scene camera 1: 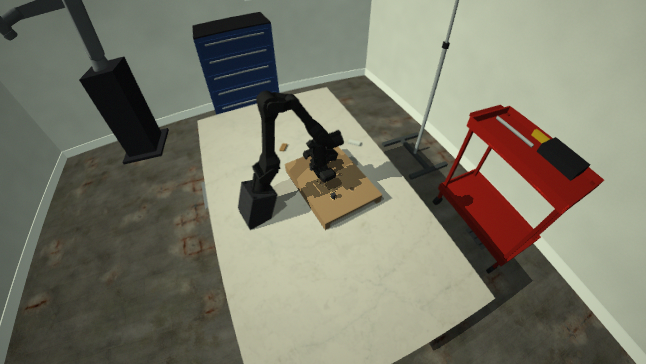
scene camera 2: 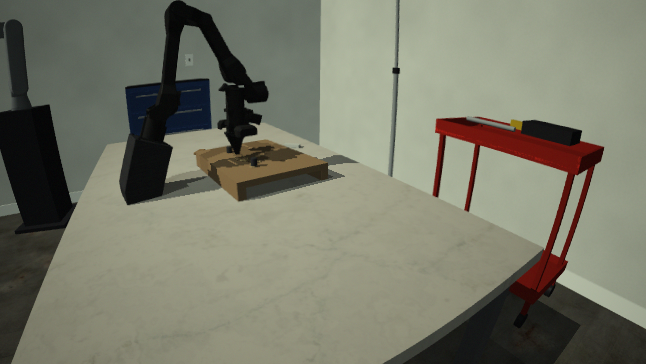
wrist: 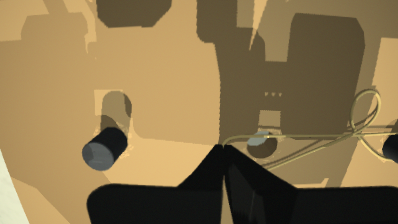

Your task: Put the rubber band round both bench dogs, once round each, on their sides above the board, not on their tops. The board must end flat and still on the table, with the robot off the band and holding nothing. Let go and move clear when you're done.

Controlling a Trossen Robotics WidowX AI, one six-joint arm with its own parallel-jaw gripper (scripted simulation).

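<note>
My gripper is there in the pictures, and a wooden board can be seen in them as well.
</note>
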